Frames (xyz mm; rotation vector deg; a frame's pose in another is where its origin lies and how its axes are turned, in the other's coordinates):
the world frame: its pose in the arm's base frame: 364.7 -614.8 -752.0 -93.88 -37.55 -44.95
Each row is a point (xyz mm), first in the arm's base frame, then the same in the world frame.
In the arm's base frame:
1: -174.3 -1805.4 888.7
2: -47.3 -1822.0 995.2
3: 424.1 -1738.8 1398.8
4: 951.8 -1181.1 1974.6
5: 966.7 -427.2 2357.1
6: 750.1 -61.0 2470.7
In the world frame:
1: 940.1 -1177.0 -1459.8
2: 1102.2 -1140.6 -1471.0
3: 1712.1 -1039.4 -1371.6
4: 2496.3 -1092.9 -820.9
5: 2812.4 -1462.2 -129.1
6: 2770.3 -1770.0 183.0

